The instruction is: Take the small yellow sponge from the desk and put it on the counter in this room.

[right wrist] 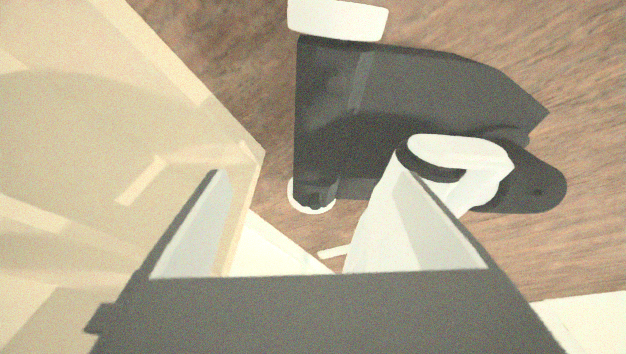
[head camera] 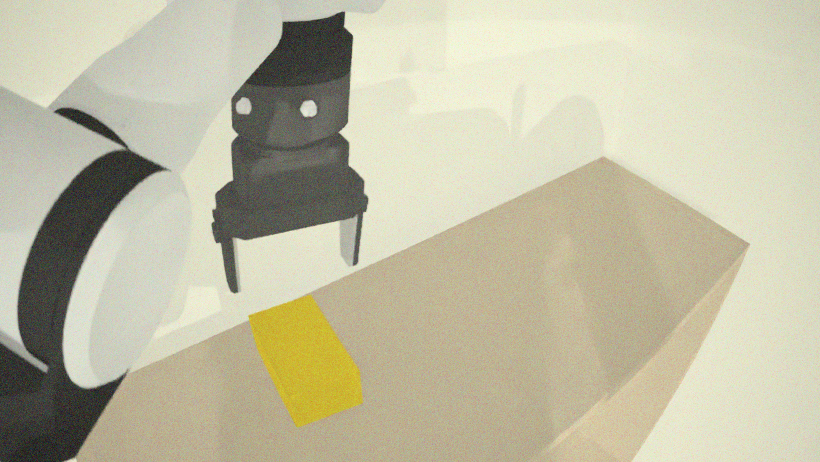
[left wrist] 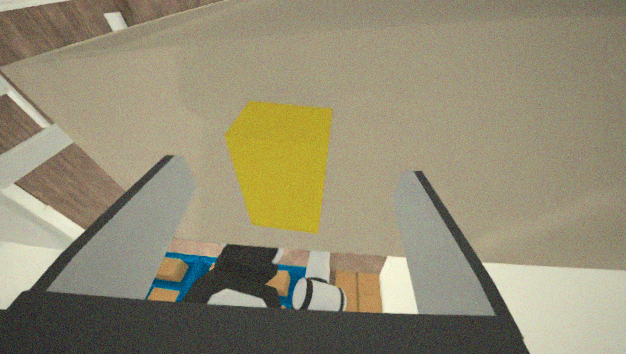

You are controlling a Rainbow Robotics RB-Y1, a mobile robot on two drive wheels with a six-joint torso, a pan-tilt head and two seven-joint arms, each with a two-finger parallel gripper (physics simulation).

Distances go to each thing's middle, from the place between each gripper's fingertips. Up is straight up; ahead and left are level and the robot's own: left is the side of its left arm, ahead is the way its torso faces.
The yellow sponge [head camera: 315,376] lies 56 cm above my right hand, 44 cm ahead of it and 27 cm to the left of it.
My left gripper is now 5 cm past the yellow sponge, 1 cm to the left of it and 5 cm above it.
